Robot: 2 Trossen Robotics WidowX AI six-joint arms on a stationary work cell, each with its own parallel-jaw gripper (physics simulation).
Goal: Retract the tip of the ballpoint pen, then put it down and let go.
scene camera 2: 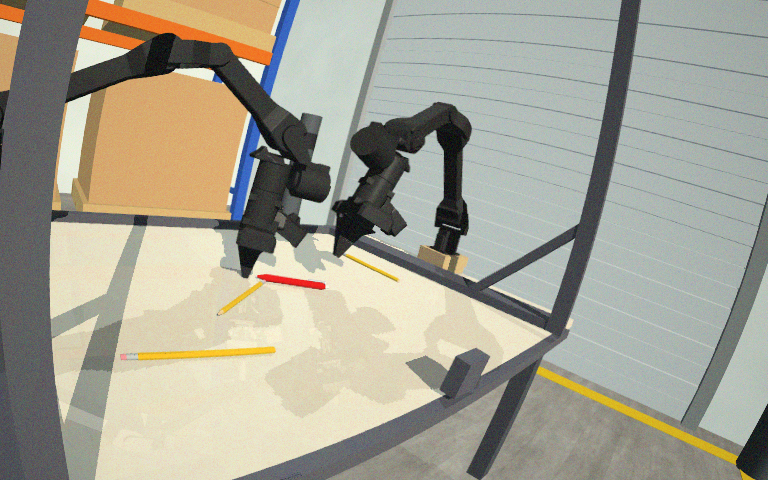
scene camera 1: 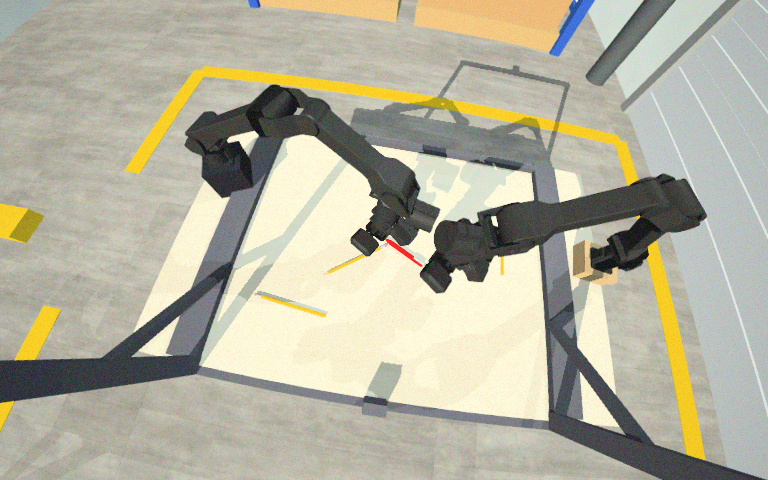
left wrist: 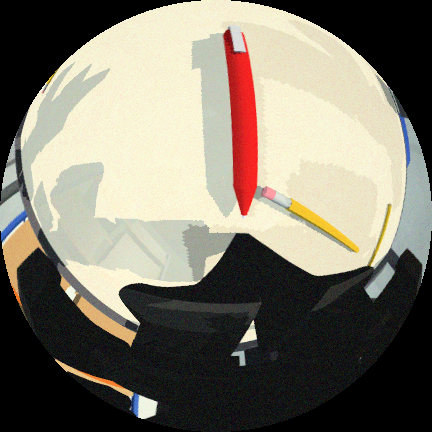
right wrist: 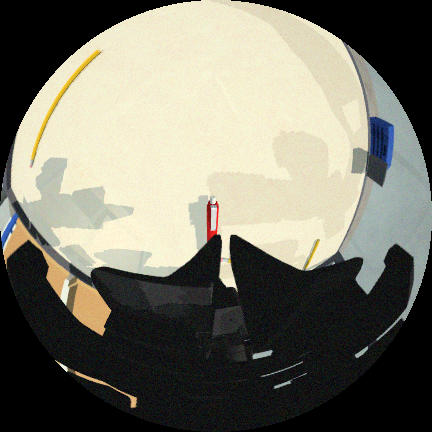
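Where they show: left gripper, fingertip midpoint: (scene camera 2: 244,277) (scene camera 1: 378,235) (left wrist: 240,238); right gripper, fingertip midpoint: (scene camera 2: 335,256) (scene camera 1: 430,260) (right wrist: 224,240); left arm's base, link origin: (scene camera 1: 220,158) (right wrist: 240,327); right arm's base, link origin: (scene camera 2: 444,251) (scene camera 1: 600,260).
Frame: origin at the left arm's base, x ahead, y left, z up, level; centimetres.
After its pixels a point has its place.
The red pen (scene camera 1: 404,253) @(z -9.6, x 42.0, y -35.2 cm) (scene camera 2: 291,281) @(z -9.8, x 41.7, y -34.9 cm) (left wrist: 244,130) @(z -9.4, x 41.1, y -33.1 cm) (right wrist: 213,217) @(z -9.1, x 45.1, y -38.5 cm) lies low over the table, its white clip facing up. A whitish button shows at its clip end. A tiny pale speck shows at its pointed end; I cannot tell whether the tip is out. My left gripper (scene camera 2: 245,275) @(z -10.6, x 36.9, y -27.9 cm) (left wrist: 240,238) @(z -10.6, x 36.9, y -27.9 cm) is shut and empty, its fingertips just beyond the pointed end. My right gripper (scene camera 2: 338,254) @(z -4.2, x 46.5, y -40.1 cm) (right wrist: 224,240) @(z -4.2, x 46.5, y -40.1 cm) is shut but for a narrow gap, with nothing between the fingers. It hangs above the table near the clip end. In scene camera 1 both pairs of fingertips are hidden.
A yellow pencil (scene camera 1: 355,259) @(z -9.9, x 28.9, y -33.4 cm) (scene camera 2: 240,298) @(z -10.1, x 27.3, y -34.0 cm) (left wrist: 322,225) @(z -9.9, x 32.4, y -32.6 cm) has its eraser end close beside the pen's point. A second pencil (scene camera 1: 291,304) @(z -10.0, x 10.8, y -40.8 cm) (scene camera 2: 198,353) @(z -10.0, x 9.7, y -40.7 cm) lies nearer the table's front left. A third pencil (scene camera 1: 501,266) @(z -10.1, x 67.5, y -45.6 cm) (scene camera 2: 372,267) @(z -10.1, x 70.0, y -40.5 cm) (right wrist: 60,105) lies by the right arm.
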